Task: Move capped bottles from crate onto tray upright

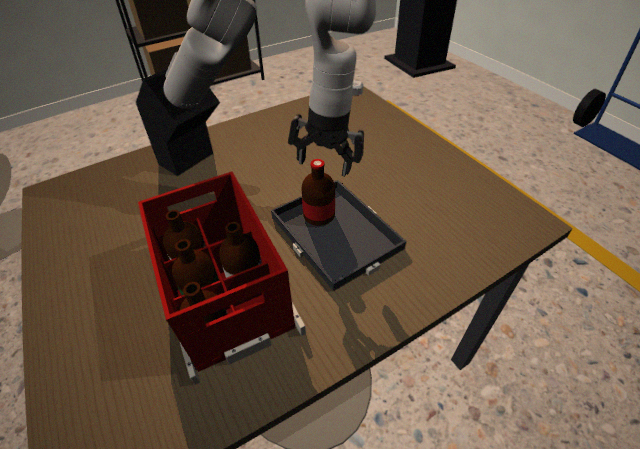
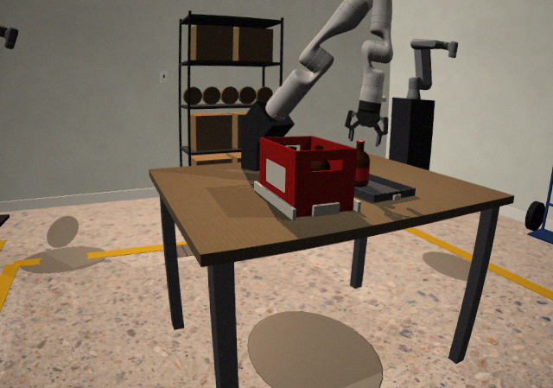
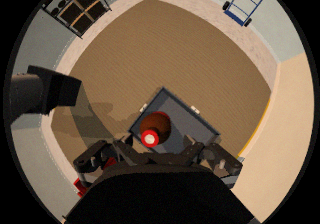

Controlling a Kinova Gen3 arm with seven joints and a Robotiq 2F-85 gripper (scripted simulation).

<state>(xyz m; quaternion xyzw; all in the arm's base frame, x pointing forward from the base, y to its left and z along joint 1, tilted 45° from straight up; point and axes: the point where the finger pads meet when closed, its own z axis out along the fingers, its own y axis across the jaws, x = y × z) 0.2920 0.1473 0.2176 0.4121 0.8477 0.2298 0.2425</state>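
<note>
My gripper is now 7 cm above the glass bottle, 1 cm to the left of it and 1 cm past it. From my hand the other things lie so: red crate 26 cm to the right, 9 cm ahead, 8 cm below; dark grey tray 15 cm below, 5 cm ahead, 1 cm to the left.
</note>
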